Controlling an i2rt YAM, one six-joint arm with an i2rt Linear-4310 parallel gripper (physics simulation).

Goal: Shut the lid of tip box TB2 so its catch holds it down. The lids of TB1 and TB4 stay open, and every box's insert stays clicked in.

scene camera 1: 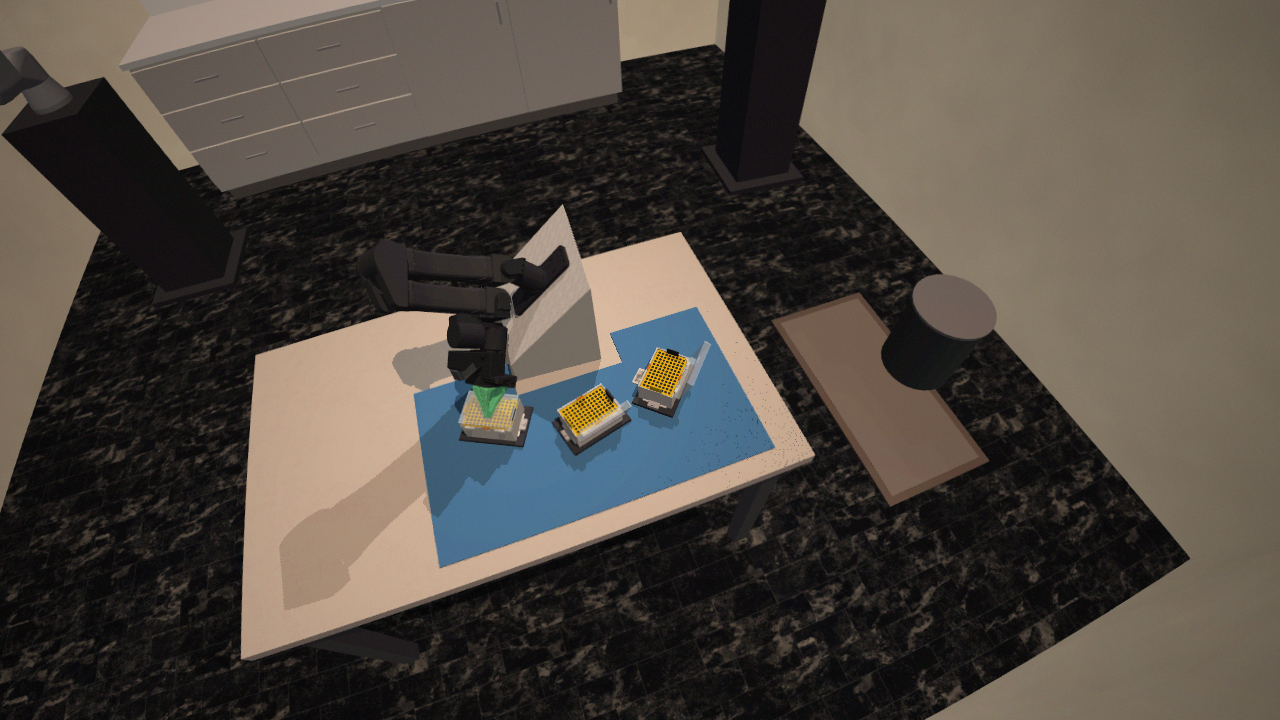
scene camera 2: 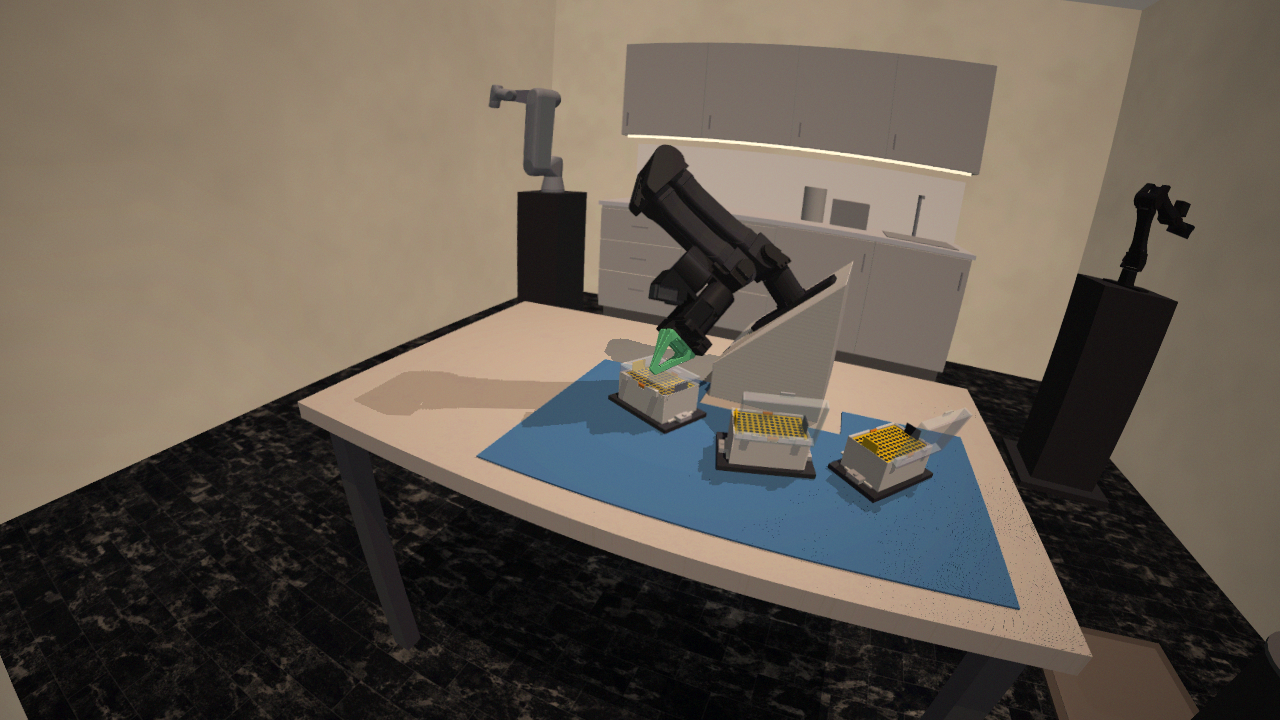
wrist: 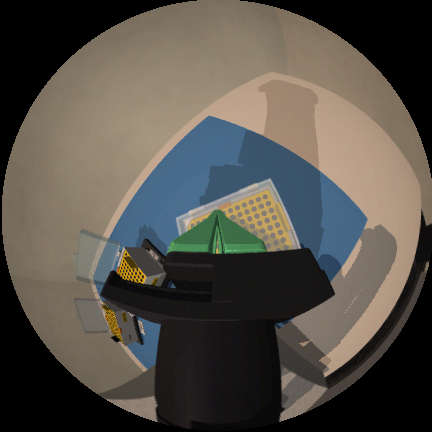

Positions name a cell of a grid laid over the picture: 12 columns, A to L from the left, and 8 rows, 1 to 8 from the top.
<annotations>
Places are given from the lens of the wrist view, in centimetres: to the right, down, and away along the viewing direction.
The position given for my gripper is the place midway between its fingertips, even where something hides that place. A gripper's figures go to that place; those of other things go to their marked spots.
my gripper (wrist: G4): 0, 0, 13
tip box (wrist: E5): -14, 9, 22
</annotations>
